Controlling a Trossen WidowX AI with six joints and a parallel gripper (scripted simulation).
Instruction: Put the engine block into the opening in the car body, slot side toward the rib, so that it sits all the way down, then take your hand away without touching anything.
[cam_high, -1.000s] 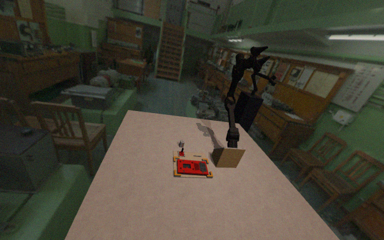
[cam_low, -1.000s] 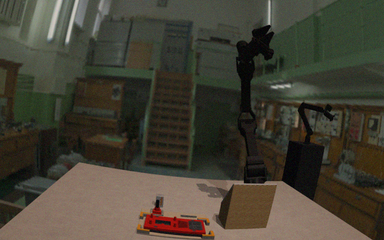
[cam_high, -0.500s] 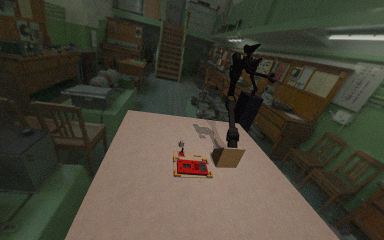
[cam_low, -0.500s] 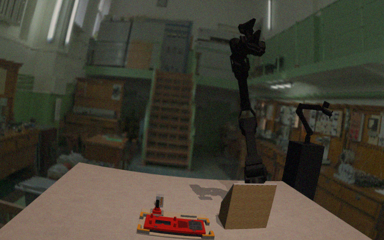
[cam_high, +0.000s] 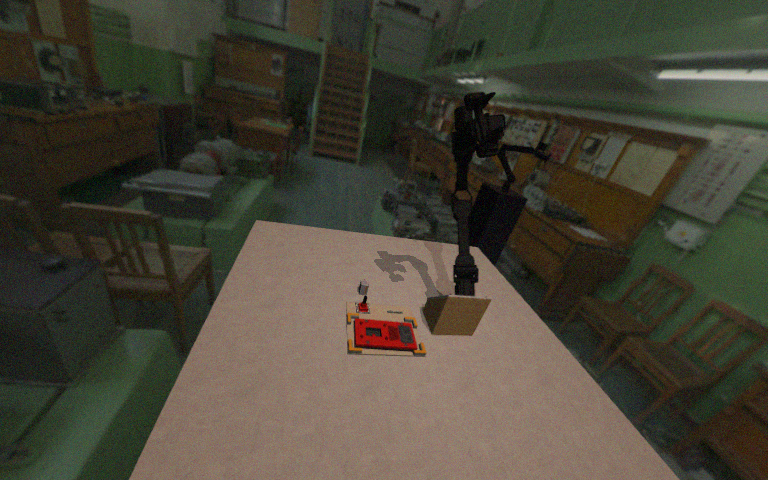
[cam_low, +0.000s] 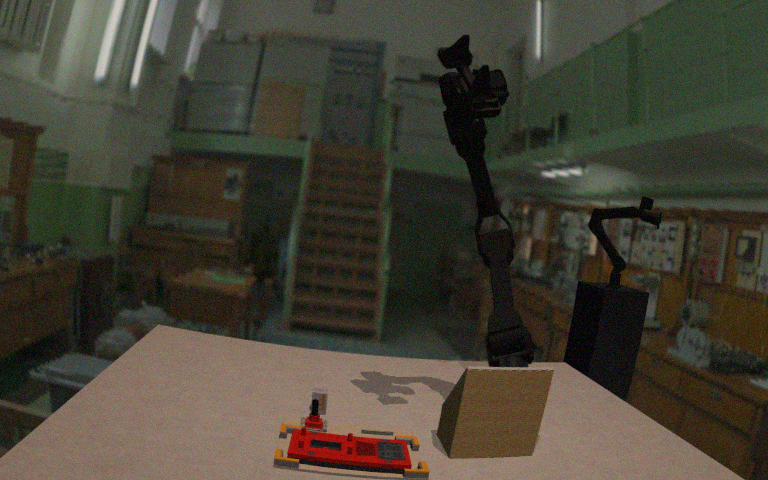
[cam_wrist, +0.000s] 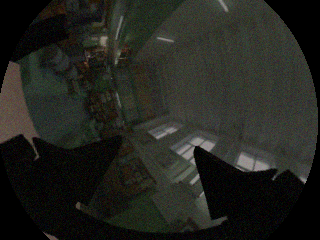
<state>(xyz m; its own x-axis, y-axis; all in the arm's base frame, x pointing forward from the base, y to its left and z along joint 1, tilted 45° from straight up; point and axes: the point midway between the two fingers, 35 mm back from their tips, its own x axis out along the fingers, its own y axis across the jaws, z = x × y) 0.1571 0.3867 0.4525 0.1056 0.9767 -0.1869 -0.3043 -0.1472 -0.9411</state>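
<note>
Now: gripper tip 20 cm short of the engine block, 13 cm to the left of it and 71 cm above it. Also, from my gripper tip: dark post (21 cm ahead, 4 cm to the right, 70 cm below).
</note>
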